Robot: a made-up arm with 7 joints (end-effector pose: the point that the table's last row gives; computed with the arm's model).
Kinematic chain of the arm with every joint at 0, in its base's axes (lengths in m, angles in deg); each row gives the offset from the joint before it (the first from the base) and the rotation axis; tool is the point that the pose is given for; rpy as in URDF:
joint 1: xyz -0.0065 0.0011 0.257 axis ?
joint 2: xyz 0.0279 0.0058 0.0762 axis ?
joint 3: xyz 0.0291 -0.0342 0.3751 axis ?
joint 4: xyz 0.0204 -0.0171 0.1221 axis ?
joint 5: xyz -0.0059 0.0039 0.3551 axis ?
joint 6: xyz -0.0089 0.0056 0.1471 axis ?
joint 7: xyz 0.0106 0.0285 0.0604 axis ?
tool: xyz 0.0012 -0.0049 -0.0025 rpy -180 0 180
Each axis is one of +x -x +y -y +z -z.
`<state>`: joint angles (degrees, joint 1 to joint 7).
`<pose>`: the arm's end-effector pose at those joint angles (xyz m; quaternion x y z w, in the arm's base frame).
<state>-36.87 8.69 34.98 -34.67 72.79 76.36 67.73</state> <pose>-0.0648 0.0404 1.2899 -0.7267 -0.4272 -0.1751 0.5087</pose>
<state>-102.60 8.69 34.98 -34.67 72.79 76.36 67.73</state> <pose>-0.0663 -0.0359 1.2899 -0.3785 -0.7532 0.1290 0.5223</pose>
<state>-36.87 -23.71 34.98 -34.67 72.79 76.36 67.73</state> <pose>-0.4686 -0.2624 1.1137 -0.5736 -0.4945 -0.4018 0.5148</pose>
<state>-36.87 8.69 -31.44 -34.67 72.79 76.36 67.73</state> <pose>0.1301 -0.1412 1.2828 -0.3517 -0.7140 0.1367 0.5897</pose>
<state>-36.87 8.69 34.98 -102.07 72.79 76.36 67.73</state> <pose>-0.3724 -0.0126 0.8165 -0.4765 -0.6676 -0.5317 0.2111</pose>
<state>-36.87 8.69 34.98 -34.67 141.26 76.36 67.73</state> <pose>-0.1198 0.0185 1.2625 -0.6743 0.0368 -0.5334 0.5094</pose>
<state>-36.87 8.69 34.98 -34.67 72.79 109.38 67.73</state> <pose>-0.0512 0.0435 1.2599 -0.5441 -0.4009 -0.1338 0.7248</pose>
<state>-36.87 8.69 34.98 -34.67 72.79 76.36 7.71</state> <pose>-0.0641 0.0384 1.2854 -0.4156 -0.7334 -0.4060 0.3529</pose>
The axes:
joint 1: -z
joint 2: +y
joint 3: -z
joint 4: +y
joint 5: -z
joint 6: +y
joint 7: -z

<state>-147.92 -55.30 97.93 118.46 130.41 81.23 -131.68</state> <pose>0.4627 0.2687 0.3952 0.0513 -0.5529 -0.2342 0.7980</pose>
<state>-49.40 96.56 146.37 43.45 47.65 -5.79 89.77</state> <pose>0.8194 0.5481 0.5364 0.6612 -0.5108 -0.2722 0.4773</pose>
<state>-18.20 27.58 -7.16 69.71 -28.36 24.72 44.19</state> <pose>0.7746 0.3233 0.6844 0.1392 -0.4980 0.3443 0.7836</pose>
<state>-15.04 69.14 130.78 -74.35 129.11 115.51 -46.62</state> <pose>0.5808 0.5064 0.3088 0.1651 0.8258 0.0912 0.5315</pose>
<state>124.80 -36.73 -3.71 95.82 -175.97 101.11 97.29</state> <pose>-0.1296 -0.1082 1.0589 -0.3112 -0.8788 0.3385 0.1275</pose>
